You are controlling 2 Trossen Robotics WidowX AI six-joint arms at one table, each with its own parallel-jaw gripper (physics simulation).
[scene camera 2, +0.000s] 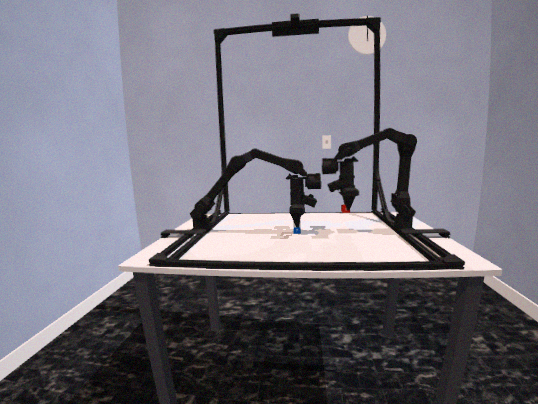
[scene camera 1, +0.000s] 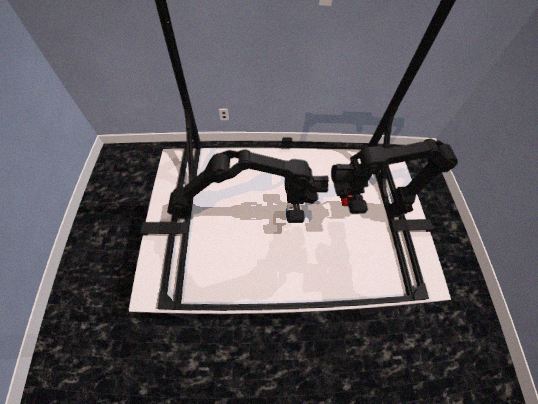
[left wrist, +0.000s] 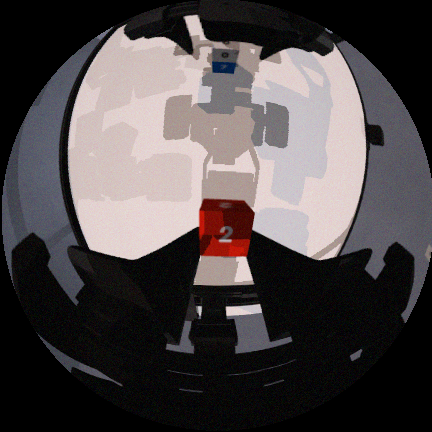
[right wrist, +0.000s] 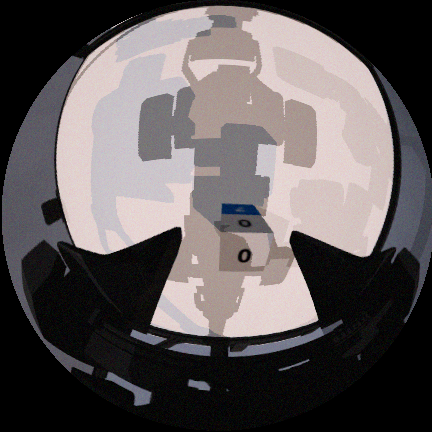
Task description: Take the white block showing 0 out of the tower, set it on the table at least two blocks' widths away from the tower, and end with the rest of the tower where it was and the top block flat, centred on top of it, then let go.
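Places are measured from the left arm's base along level axes (x left, y back, z up), in centimetres.
Pixels of known places: left gripper, fingertip midpoint: [scene camera 2: 347, 209] [scene camera 1: 348, 200] [left wrist: 222, 232]; right gripper, fingertip midpoint: [scene camera 2: 297, 224] [scene camera 1: 291, 209] [left wrist: 226, 52] [right wrist: 237, 234]; left arm's base, origin of the base link: [scene camera 2: 403, 227] [scene camera 1: 395, 210] [left wrist: 213, 299]; right arm's base, origin of the base link: [scene camera 2: 200, 228] [scene camera 1: 181, 212] [right wrist: 219, 344].
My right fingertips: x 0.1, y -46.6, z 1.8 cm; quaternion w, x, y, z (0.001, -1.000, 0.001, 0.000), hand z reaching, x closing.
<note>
Ahead of a thing's pixels: the offset from my right fingertips to its middle. "pt": to the spot under its first point. Level surfaces: height alone.
The white block showing 0 @(dx +0.2, dy -0.2, dz +0.6 cm) [left wrist: 225, 55] [right wrist: 244, 254] sits on the blue block @(dx +0.2, dy -0.2, dz -2.3 cm) [scene camera 2: 297, 231] [left wrist: 223, 67] [right wrist: 240, 209], which stands on the table. My right gripper [scene camera 2: 297, 225] [right wrist: 237, 234] is open and points down at this tower. In the right wrist view its fingertips lie to either side of the white block, which appears nearer the right-hand fingertip; the exact height gap cannot be told. In scene camera 2 the fingers hide the white block. My left gripper [scene camera 2: 348, 209] is shut on the red block @(dx -0.1, dy +20.9, dz +6.9 cm) [scene camera 1: 344, 202] [scene camera 2: 345, 208] [left wrist: 226, 234], marked 2, held above the table right of the tower.
The white table @(dz -3.7 cm) [scene camera 1: 225, 265] [scene camera 2: 250, 250] carries a black frame @(pt dx +36.6, dy -0.8, dz -1.7 cm) [scene camera 1: 295, 304] [scene camera 2: 305, 264] along its edges, with uprights at both sides. The two arms' wrists are close together above the table's middle. Arm shadows cross the table around the tower.
</note>
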